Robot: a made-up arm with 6 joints.
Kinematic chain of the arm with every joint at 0, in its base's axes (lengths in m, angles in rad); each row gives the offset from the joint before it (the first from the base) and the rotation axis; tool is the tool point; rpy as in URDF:
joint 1: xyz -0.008 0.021 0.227 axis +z
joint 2: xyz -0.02 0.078 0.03 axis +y
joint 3: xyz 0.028 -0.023 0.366 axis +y
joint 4: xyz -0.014 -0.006 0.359 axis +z
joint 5: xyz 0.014 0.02 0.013 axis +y
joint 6: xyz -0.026 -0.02 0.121 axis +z
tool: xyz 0.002 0 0.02 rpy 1.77 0.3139 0.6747
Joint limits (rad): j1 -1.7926..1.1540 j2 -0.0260..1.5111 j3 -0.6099..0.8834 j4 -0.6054..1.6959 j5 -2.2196..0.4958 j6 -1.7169..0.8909
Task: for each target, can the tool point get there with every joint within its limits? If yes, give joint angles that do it. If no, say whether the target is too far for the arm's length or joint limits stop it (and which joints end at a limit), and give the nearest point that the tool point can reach.
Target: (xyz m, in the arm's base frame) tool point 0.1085 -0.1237 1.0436
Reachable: yes | joints -0.6142 0.3788 -0.2498 1.4800 -0.7553 -0.6615
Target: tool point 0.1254 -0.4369 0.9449
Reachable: yes | joints -1.2281 0.6075 0.0282 1.3867 -0.5281 -0.7947
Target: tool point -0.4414 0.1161 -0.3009
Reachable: no: joint limits stop it (at a limit: joint 1, joint 2, joint 3, joint 4, joint 6) | nearest point -0.2021 -0.5151 0.0102 | short by 0.743 m
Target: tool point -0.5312 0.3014 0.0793
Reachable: no: joint limits stop it (at a limit: joint 1, joint 2, joint 3, joint 4, joint 5, joint 6) | nearest point 0.1408 0.5986 0.1104 | short by 0.736 m
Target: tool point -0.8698 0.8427 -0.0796
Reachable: no: too far | nearest point 0.1501 0.6801 0.0780 | short by 1.045 m
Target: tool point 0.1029 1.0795 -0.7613
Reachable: no: too far | nearest point 0.1792 0.6785 -0.1367 | short by 0.746 m
